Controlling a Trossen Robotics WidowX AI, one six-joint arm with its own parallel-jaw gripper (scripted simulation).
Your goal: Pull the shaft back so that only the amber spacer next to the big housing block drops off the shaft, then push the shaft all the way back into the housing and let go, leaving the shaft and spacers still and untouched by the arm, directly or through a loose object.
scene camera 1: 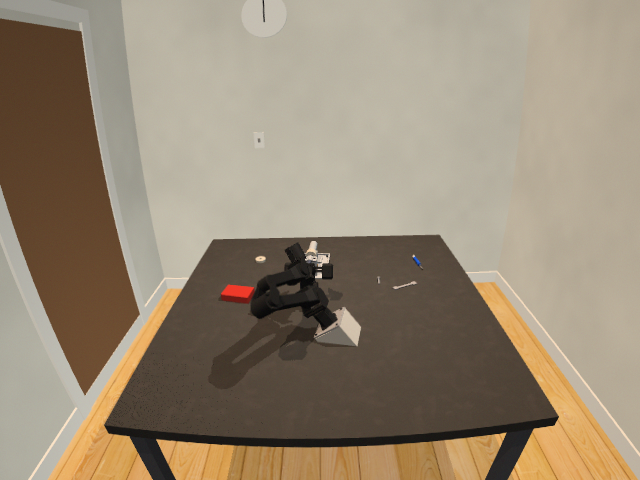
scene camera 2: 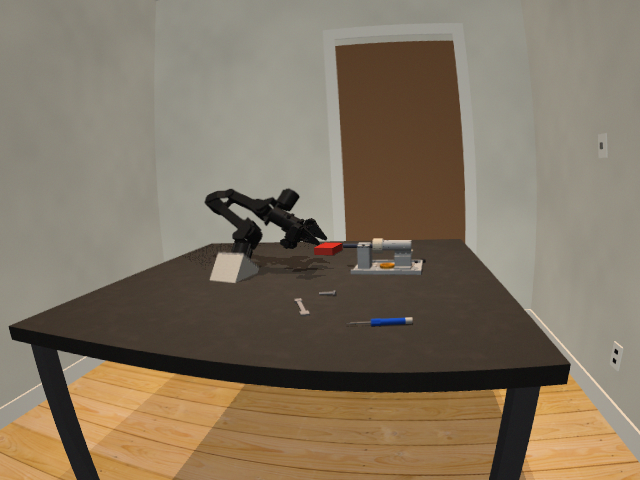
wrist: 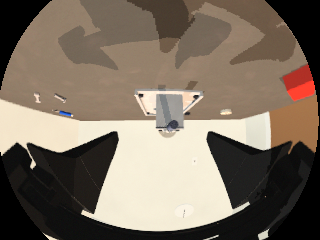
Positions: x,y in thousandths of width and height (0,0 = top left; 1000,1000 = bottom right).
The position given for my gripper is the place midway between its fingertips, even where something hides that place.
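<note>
There is my gripper (scene camera 2: 505,503), and I see it in the wrist view (wrist: 511,569) as well.
</note>
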